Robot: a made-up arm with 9 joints.
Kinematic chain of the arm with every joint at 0, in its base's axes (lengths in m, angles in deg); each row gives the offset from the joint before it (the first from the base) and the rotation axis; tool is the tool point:
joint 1: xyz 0 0 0.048 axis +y
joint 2: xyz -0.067 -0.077 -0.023 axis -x
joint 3: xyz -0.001 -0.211 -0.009 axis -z
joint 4: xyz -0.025 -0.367 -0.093 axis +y
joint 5: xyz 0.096 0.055 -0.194 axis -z
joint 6: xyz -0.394 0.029 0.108 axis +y
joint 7: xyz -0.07 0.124 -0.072 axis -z
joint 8: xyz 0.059 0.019 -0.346 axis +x
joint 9: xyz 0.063 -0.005 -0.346 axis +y
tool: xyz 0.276 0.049 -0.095
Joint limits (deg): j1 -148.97..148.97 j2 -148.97..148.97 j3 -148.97..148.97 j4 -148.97..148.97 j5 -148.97..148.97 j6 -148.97..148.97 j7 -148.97..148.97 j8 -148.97..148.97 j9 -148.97..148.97
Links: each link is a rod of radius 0.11 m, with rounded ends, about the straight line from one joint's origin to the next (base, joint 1, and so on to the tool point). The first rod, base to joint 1, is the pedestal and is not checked.
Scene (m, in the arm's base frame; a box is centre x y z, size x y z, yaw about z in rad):
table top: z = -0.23
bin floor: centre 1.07 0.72 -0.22 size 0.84 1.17 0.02 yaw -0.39
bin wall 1: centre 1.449 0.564 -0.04 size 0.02 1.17 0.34 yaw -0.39
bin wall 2: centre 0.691 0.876 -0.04 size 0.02 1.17 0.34 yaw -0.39
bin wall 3: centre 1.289 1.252 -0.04 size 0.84 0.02 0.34 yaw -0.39
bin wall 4: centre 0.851 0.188 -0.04 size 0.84 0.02 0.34 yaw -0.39
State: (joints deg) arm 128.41 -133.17 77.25 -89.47 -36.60 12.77 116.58 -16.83 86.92
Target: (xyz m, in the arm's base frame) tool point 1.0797 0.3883 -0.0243
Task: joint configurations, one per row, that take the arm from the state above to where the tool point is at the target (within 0.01 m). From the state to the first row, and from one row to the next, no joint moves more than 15 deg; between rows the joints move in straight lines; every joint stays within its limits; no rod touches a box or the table.
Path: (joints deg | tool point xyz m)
1: 120.67 -131.77 84.48 -80.61 -34.64 21.85 111.80 -30.97 86.53 | 0.3899 1.4122 0.6814
2: 112.94 -130.37 91.71 -71.74 -32.69 30.92 107.02 -45.11 86.14 | 0.8164 1.1904 0.6483
3: 108.74 -135.45 82.48 -61.56 -19.48 36.33 115.19 -58.93 94.47 | 1.0433 0.8923 0.2181
4: 104.53 -140.54 73.24 -51.38 -6.27 41.73 123.36 -72.75 102.80 | 1.0797 0.3881 -0.0243

